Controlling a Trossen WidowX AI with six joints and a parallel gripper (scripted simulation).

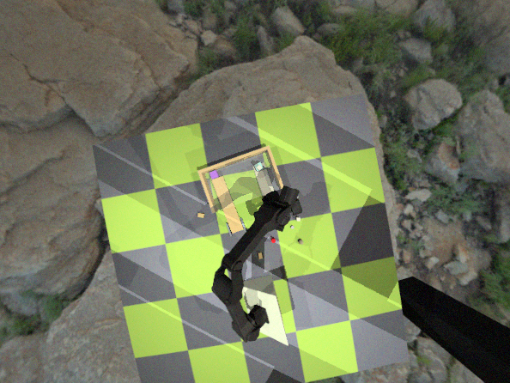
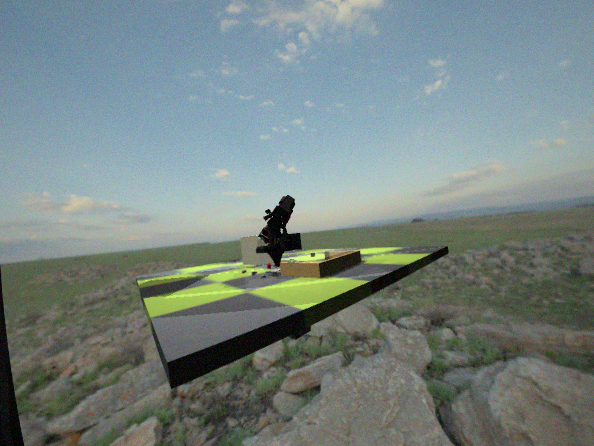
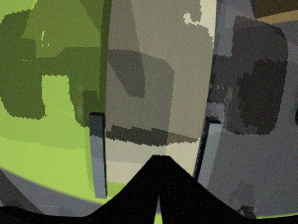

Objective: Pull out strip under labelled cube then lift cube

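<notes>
Now: gripper tip 13 cm past the red piece, 4 cm to the right of it and 1 cm above it. Also, from my gripper tip: pale strip: 10 cm ahead, 1 cm to the left, 2 cm below; then labelled cube: 20 cm ahead, 2 cm to the left.
</notes>
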